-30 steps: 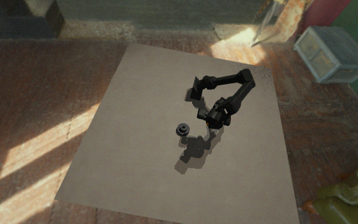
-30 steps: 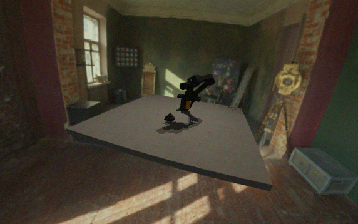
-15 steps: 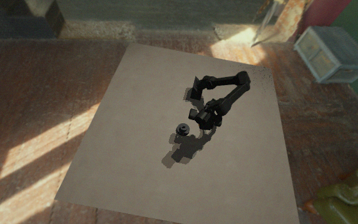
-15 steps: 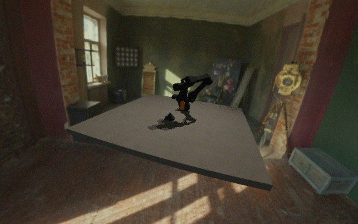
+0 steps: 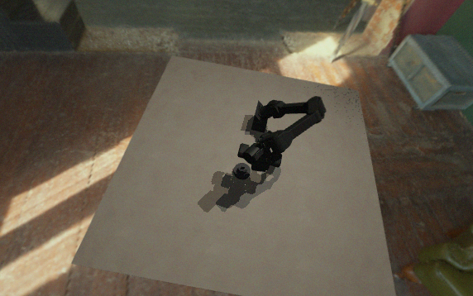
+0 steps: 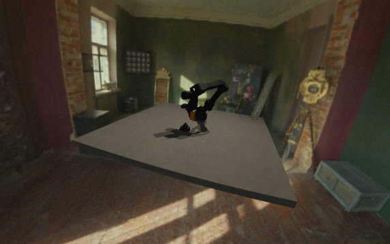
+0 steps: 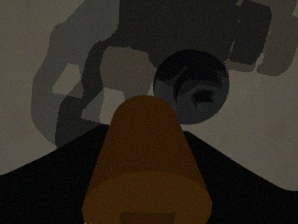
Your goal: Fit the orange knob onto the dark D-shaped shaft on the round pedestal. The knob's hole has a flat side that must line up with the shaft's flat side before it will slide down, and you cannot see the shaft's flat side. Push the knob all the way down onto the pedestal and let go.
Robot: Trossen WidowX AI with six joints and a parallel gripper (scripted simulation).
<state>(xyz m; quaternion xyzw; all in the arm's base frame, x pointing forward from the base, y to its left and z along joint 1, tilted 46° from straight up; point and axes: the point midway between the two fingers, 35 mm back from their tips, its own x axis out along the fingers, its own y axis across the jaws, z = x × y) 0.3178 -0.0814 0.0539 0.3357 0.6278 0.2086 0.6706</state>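
My gripper tip is 80 mm above the round dark pedestal and 50 mm to the left of it. Also, from my gripper tip: orange knob (20 mm above).
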